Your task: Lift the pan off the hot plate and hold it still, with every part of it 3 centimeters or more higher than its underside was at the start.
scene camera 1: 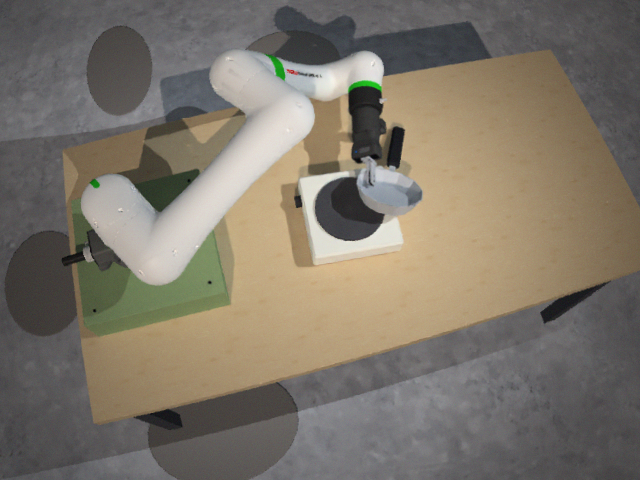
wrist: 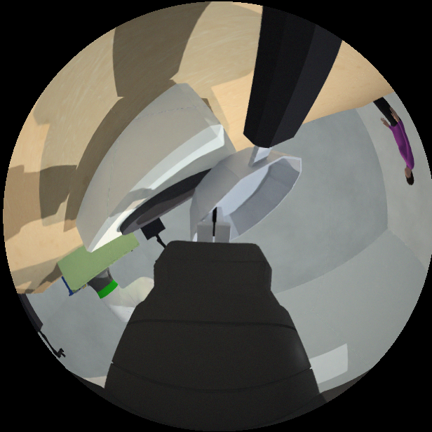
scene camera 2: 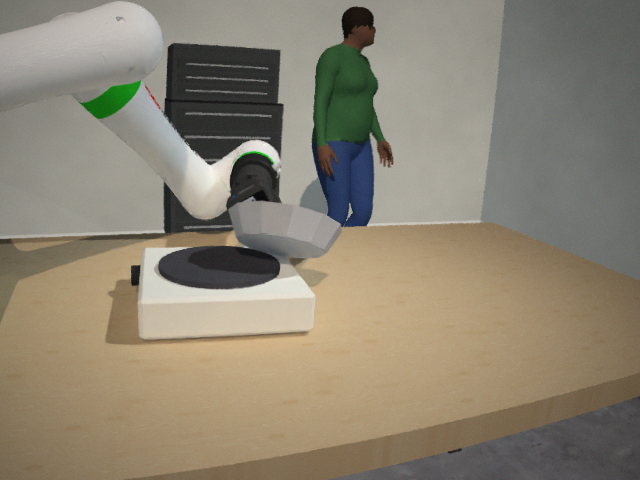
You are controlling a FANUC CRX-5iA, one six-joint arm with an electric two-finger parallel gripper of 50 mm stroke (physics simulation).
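Places are measured from the arm's base along level axes (x ahead, y left, z up), in millimetres.
Where they show: gripper, fingertip midpoint: (scene camera 1: 371, 184).
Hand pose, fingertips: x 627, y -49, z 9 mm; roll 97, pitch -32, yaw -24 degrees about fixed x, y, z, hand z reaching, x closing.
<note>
After its pixels a point has its place.
The grey pan (scene camera 1: 392, 195) @(z -17, x 676, y -84 mm) (scene camera 2: 284, 227) @(z 40, x 633, y -154 mm) (wrist: 260, 192) is tilted, its right side lower in the second scene view, and overhangs the right part of the hot plate (scene camera 1: 356, 249) @(z -41, x 536, y -189 mm) (scene camera 2: 227, 315) @(z -66, x 540, y -194 mm) (wrist: 130, 145). I cannot tell whether its underside touches the black disc (scene camera 1: 338, 222) @(z -31, x 516, y -107 mm) (scene camera 2: 191, 279) @(z -31, x 504, y -139 mm). Its black handle (scene camera 1: 396, 147) @(z -41, x 756, y 65 mm) (wrist: 290, 75) points to the back of the table, beside my gripper body. My gripper (scene camera 1: 371, 180) @(z 9, x 627, y -49 mm) (wrist: 214, 215) is shut with nothing between the fingers. The fingertips reach over the pan's near-left rim, at the bowl; the pan's wall hides them in the second scene view.
A black knob (scene camera 1: 298, 201) @(z -55, x 441, y -4 mm) (scene camera 2: 135, 274) @(z -63, x 440, y -11 mm) sticks out from the hot plate's left side. The arm stands on a green base (scene camera 1: 165, 304) @(z 2, x 39, y -191 mm) (wrist: 95, 260) at the left end of the wooden table (scene camera 1: 491, 232) @(z -105, x 933, y -243 mm) (scene camera 2: 413, 361) @(z -105, x 755, y -325 mm). A person (scene camera 2: 346, 98) and a dark cabinet (scene camera 2: 222, 124) stand behind.
</note>
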